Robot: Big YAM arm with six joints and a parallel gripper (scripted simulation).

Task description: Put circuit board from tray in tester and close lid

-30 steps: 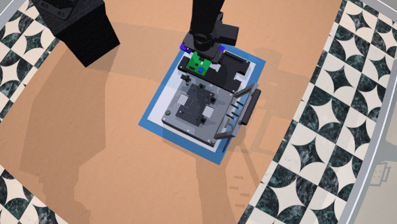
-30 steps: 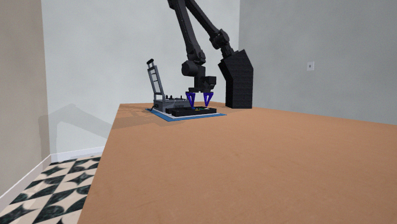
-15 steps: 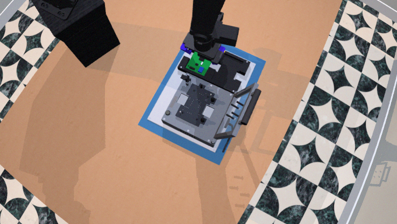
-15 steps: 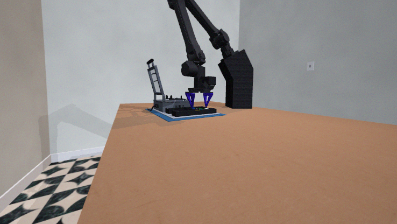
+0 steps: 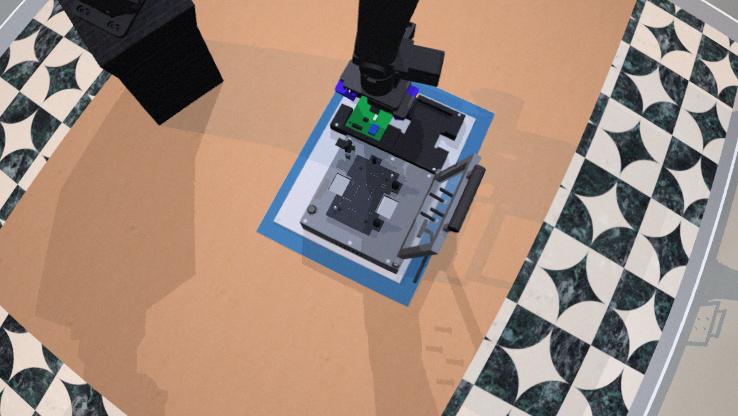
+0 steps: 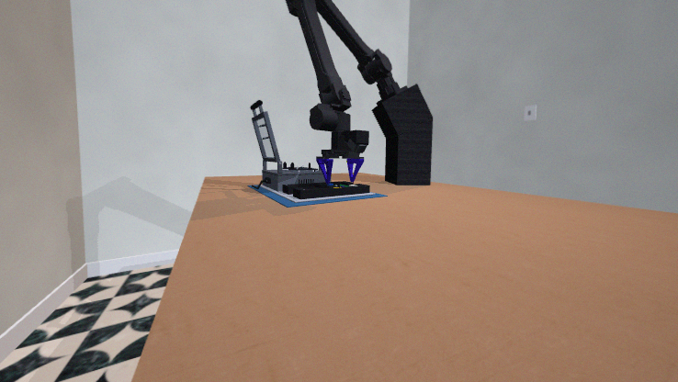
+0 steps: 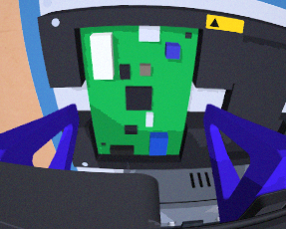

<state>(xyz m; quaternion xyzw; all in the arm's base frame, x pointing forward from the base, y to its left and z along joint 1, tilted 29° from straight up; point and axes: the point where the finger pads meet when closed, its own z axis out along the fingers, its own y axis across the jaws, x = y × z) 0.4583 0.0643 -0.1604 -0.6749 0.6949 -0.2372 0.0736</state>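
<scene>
The green circuit board lies 20 mm below my hand. Round my hand: black plate 50 mm ahead, 170 mm to the right, 30 mm above; tester 80 mm ahead, 140 mm to the right, 70 mm above; dark latch hook 10 mm behind, 110 mm to the right, 50 mm above.
</scene>
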